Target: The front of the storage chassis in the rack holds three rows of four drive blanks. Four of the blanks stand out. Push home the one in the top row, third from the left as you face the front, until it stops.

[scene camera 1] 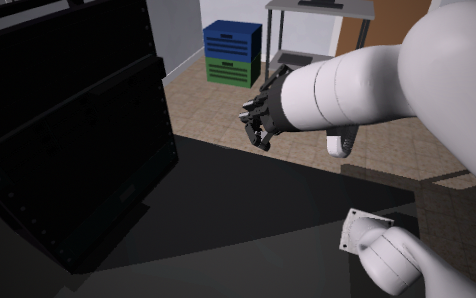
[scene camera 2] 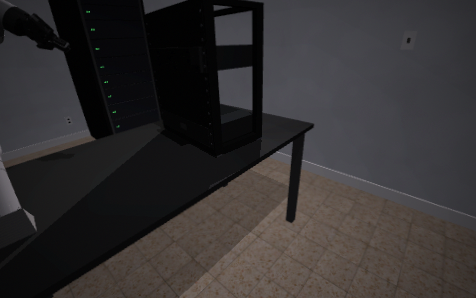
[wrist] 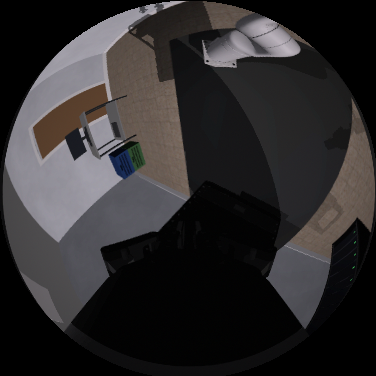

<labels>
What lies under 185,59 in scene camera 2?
A rack.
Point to a rack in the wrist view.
218,209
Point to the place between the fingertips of my gripper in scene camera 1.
At 245,113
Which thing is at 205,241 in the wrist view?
My gripper.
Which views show the rack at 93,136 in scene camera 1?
Scene camera 1, scene camera 2 and the wrist view: all of them.
</labels>
